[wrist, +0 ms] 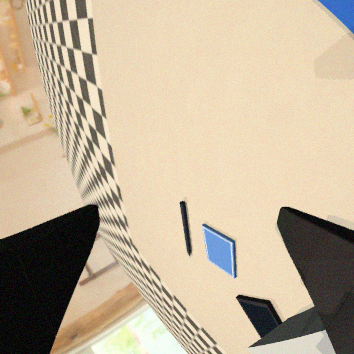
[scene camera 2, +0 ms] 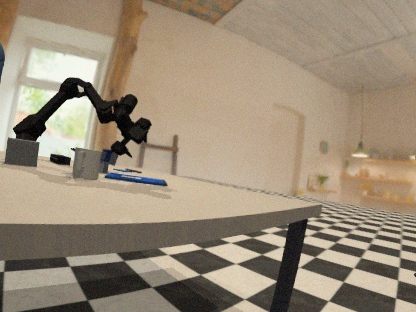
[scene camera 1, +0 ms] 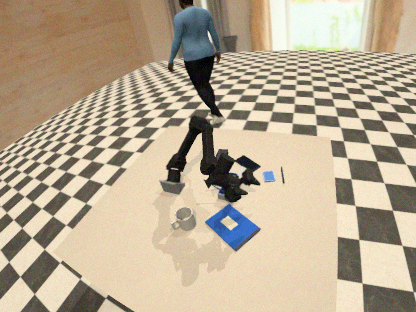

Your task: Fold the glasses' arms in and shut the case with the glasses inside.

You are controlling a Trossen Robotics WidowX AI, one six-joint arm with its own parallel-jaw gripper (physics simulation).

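Places are measured from the arm's base along level axes (x down, y back, z left), in millimetres.
Where they show: gripper, fingertip midpoint: (wrist: 190, 215) (scene camera 2: 138, 149) (scene camera 1: 253, 189); arm's base, link origin: (scene camera 2: 22, 150) (scene camera 1: 173, 181).
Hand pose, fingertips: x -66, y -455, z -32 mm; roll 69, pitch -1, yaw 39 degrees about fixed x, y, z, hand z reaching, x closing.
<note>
Things, the pixels of their top centre, and the offset from my fingertips. "spot": a spot on its surface instead.
- open case, surface spot: (scene camera 2: 106, 161) spot: dz +40, dx +67, dy +123 mm
- blue book, top centre: (scene camera 2: 136, 178) (scene camera 1: 232, 225) dz -139, dx +104, dy +70 mm
- grey mug, surface spot: (scene camera 2: 86, 165) spot: dz -217, dx +73, dy +286 mm
- dark flat object, top centre: (wrist: 269, 333) (scene camera 1: 247, 162) dz +295, dx +104, dy +103 mm
- small blue card, top centre: (wrist: 217, 252) (scene camera 1: 268, 175) dz +208, dx +107, dy -38 mm
- black pen, top centre: (wrist: 184, 234) (scene camera 1: 282, 173) dz +237, dx +103, dy -110 mm
The open case (scene camera 1: 221, 192) (scene camera 2: 106, 161) has a blue inside and grey outer walls. In the first scene view, the arm hides most of it. In the wrist view, a pale grey and dark part of the case (wrist: 295, 342) shows at the lower right, partly behind a finger. A thin blue piece of the glasses (scene camera 1: 215, 188) shows at the case's left side; the rest of the glasses is hidden, and how their arms are folded cannot be told. My gripper (scene camera 1: 252, 188) (scene camera 2: 139, 148) (wrist: 190, 215) is open and empty, above and beside the case.
A blue book (scene camera 1: 240, 233) (scene camera 2: 137, 179) lies in front of the case, with a grey mug (scene camera 1: 185, 219) (scene camera 2: 86, 165) to its left. A dark flat object (scene camera 1: 248, 163) (wrist: 260, 315), a small blue card (scene camera 1: 269, 176) (wrist: 219, 251) and a black pen (scene camera 1: 282, 175) (wrist: 185, 227) lie beyond.
</note>
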